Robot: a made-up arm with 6 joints.
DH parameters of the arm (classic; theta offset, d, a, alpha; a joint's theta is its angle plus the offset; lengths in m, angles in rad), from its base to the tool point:
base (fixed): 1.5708 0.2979 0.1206 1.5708
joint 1: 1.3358 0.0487 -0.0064 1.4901
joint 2: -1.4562 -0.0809 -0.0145 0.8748
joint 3: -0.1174 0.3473 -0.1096 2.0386
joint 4: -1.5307 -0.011 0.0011 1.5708
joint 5: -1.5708 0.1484 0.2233 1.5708
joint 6: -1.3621 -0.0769 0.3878 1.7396
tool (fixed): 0.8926 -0.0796 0 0
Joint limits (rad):
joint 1: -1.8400..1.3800
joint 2: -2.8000..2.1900
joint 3: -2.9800..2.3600
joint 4: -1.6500..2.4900
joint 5: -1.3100..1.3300
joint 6: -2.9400..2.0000
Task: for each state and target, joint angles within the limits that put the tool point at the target. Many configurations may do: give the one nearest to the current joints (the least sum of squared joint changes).
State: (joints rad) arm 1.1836 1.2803 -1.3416 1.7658 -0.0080 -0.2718
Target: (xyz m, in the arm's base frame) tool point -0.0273 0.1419 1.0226
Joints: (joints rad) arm 1.2041 1.8526 -1.2774 1.9053 -0.4063 0.3177
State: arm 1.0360 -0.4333 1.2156 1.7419 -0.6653 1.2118
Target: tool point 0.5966 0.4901 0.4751
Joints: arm 0.6691 -0.0030 0.8800 2.1146 -0.3572 1.6428
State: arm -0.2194 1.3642 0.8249 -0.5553 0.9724 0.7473
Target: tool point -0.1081 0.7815 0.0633
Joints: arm 0.5486 1.7696 0.5572 -0.5784 0.2467 0.7865
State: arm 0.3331 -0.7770 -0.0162 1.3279 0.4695 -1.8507
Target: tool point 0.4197 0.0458 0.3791
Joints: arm 0.3495 -0.9454 0.1656 0.7935 0.8587 -2.1371
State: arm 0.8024 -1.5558 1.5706 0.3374 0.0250 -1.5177
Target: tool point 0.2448 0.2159 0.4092
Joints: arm 0.8267 -1.7825 1.5805 0.0209 -0.0043 -1.0603
